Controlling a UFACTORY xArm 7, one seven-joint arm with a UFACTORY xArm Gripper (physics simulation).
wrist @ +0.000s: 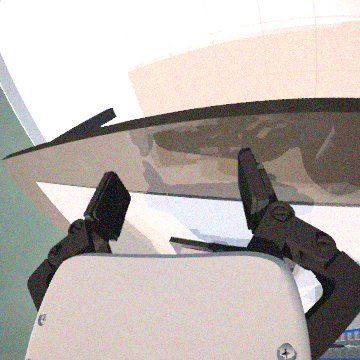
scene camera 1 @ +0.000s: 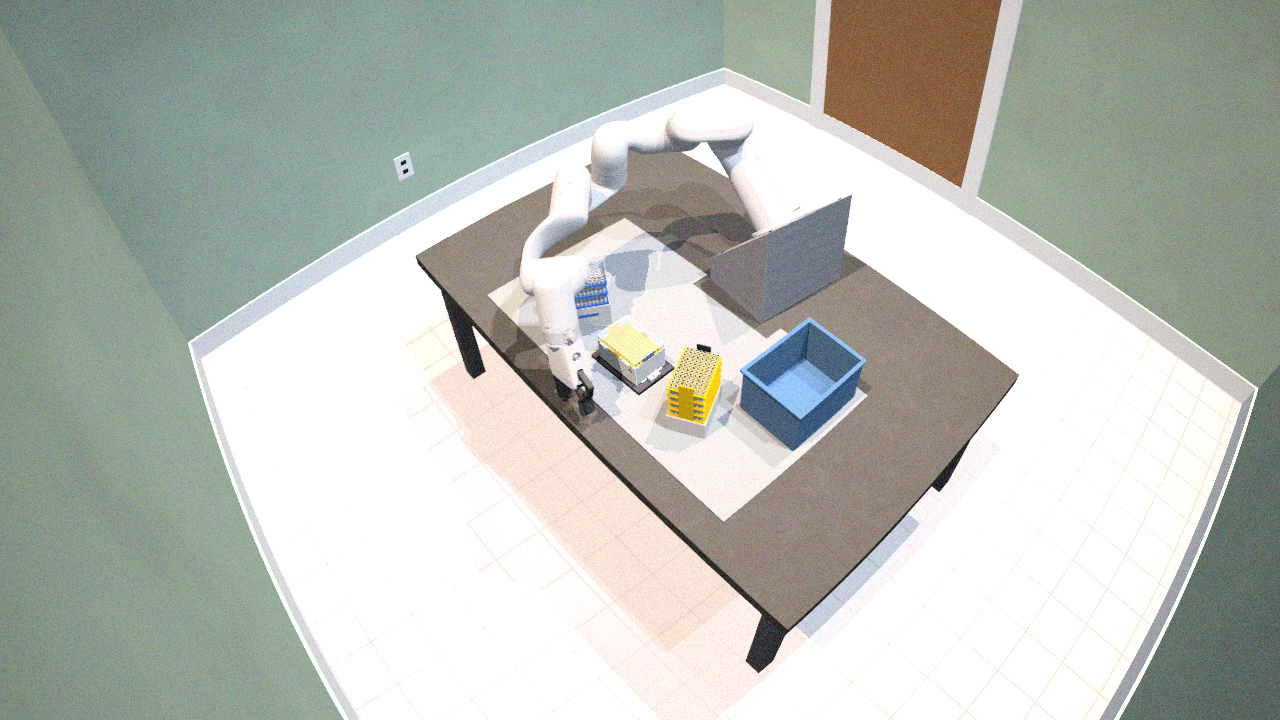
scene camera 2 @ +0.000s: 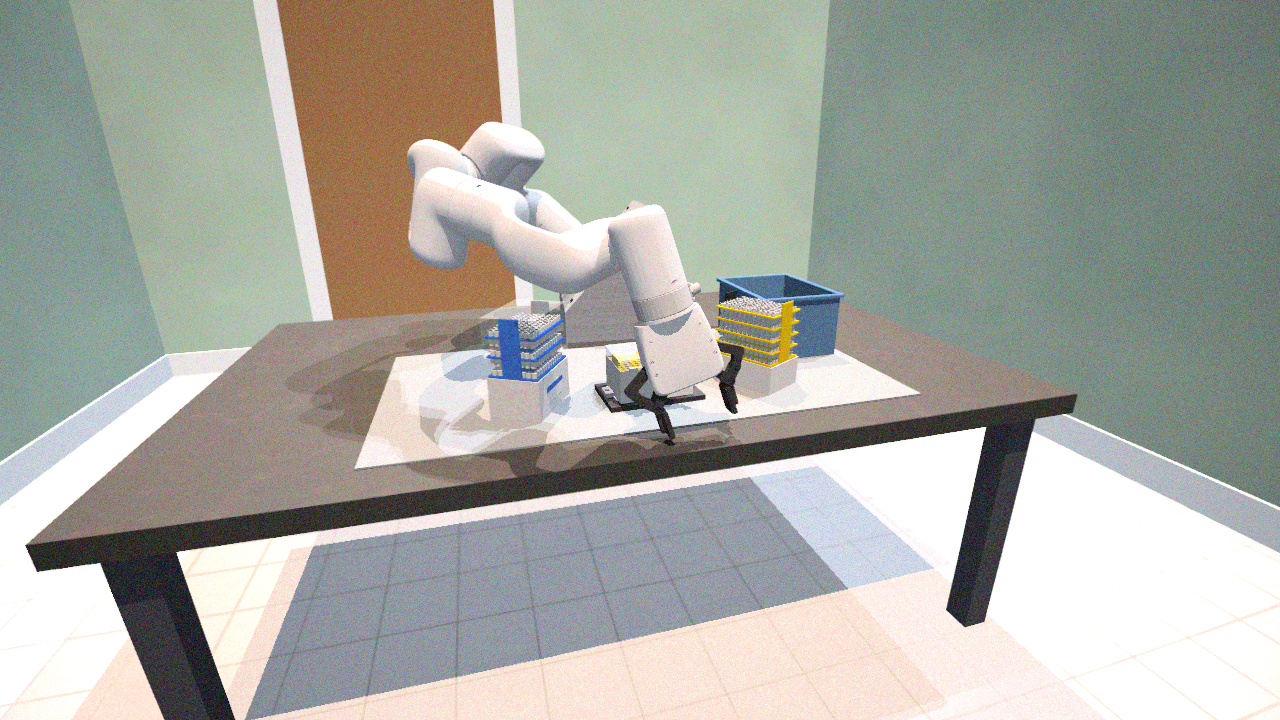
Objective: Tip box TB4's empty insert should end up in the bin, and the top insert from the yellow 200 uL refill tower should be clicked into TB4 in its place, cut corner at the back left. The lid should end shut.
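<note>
Tip box TB4, a light grey box with a yellow insert on top, sits on a black base. A clear lid seems to lie over the insert; whether it is fully shut is hard to tell. My gripper is open and empty, low at the table's front edge, in front of the box, and hides part of it in scene camera 2. The yellow refill tower stands beside the box with a stack of inserts. The blue bin stands beyond the tower.
A blue refill tower stands on the box's other side, partly behind my arm in scene camera 1. A grey upright panel stands at the back. A pale mat lies under the towers on the dark table.
</note>
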